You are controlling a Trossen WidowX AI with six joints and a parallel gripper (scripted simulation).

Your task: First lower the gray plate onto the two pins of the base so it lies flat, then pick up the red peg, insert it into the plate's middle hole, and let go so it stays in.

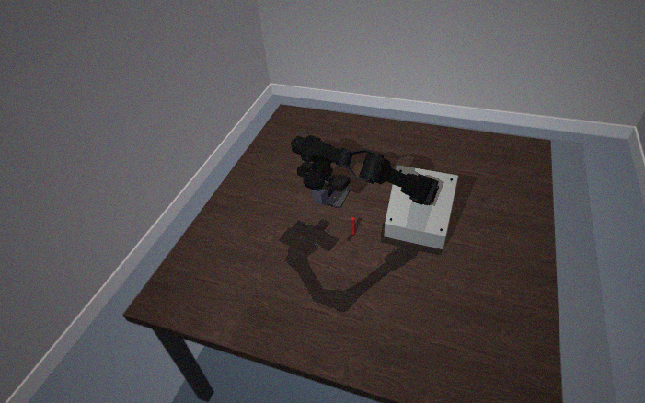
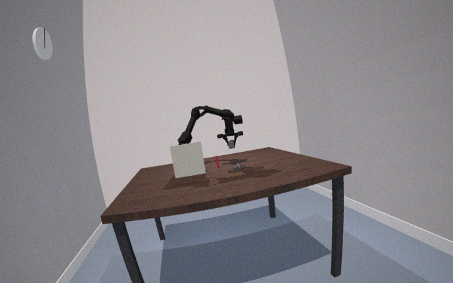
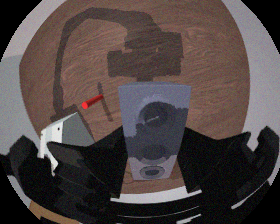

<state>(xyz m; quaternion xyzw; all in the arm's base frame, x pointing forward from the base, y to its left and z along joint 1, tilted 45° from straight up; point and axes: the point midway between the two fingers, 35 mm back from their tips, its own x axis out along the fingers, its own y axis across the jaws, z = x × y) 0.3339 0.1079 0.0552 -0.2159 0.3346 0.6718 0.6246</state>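
Now: the dark base 2 cm ahead of my gripper tip, 13 cm to the right of it and 13 cm below it. The rest, counted from my gripper tip: red peg: 12 cm behind, 2 cm to the left, 10 cm below; then gray plate: 3 cm above.
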